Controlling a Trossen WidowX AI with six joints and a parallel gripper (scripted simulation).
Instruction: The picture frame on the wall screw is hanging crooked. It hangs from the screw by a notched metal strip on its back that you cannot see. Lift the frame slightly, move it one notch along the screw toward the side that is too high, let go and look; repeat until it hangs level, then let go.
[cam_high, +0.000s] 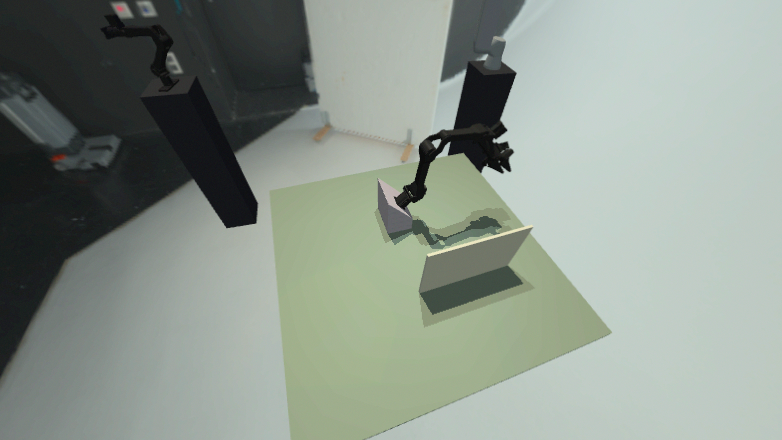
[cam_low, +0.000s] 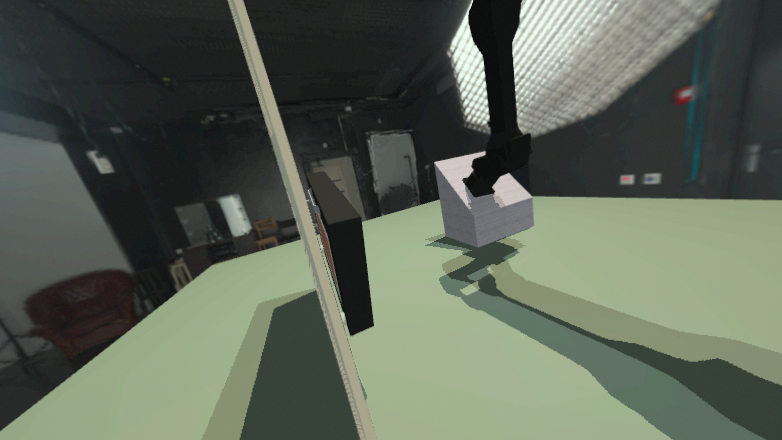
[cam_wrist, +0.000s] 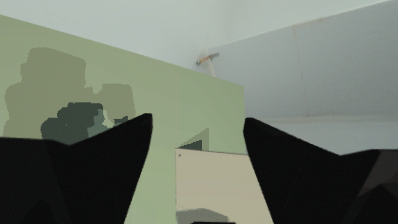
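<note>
Right now the picture frame is 300 mm ahead of my gripper tip, 290 mm to the right of it and 170 mm below it. Also, from my gripper tip: wall panel: 310 mm ahead, 280 mm to the right, 180 mm below.
</note>
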